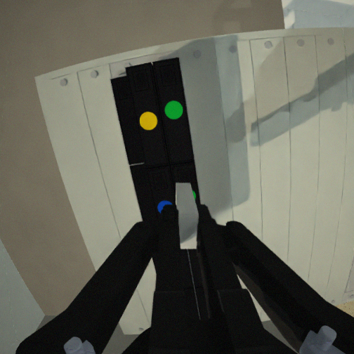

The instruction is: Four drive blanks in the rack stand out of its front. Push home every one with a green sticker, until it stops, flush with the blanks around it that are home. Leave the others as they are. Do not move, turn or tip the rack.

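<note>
Black drive blanks stand in two rows in the pale rack [62,130]. In the upper row, the yellow-stickered blank [148,142] and the green-stickered blank [176,135] stand side by side, their tops offset from the darker blank [121,95] at their left. Below are the blue-stickered blank [159,185] and the lower green-stickered blank [185,173], whose sticker is mostly hidden behind the fingertips. My gripper [182,195] is shut and empty, its pale tips in front of that lower green-stickered blank. I cannot tell whether they touch it, or how far it stands out.
Pale vertical panels [272,125] with round studs along their top run to the right of the black blanks, with shadows across them. More pale panels are at the left. A brown surface [125,25] shows behind the rack's top and left edges.
</note>
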